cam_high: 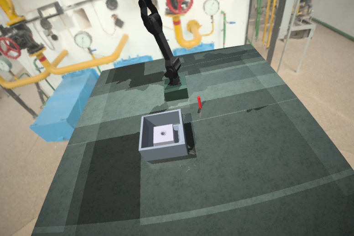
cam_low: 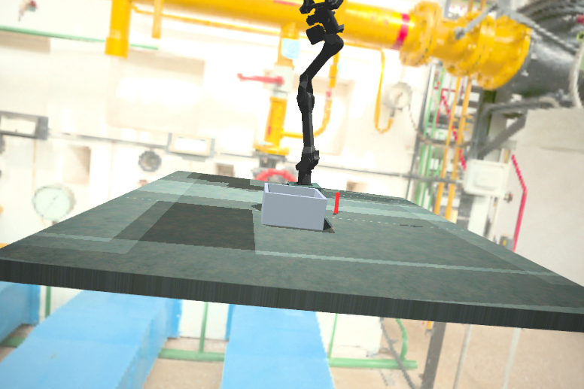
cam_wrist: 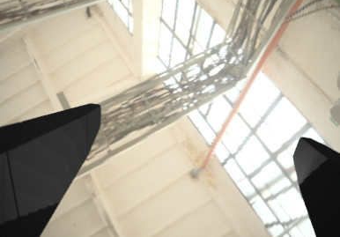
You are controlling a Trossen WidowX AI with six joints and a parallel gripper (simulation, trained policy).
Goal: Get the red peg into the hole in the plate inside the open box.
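The red peg is 79 cm below my gripper tip, 21 cm to the left of it and 2 cm ahead of it. The rest, counted from my gripper tip: grey box 81 cm below, 20 cm ahead, 2 cm to the left; then plate 79 cm below, 20 cm ahead, 2 cm to the left.
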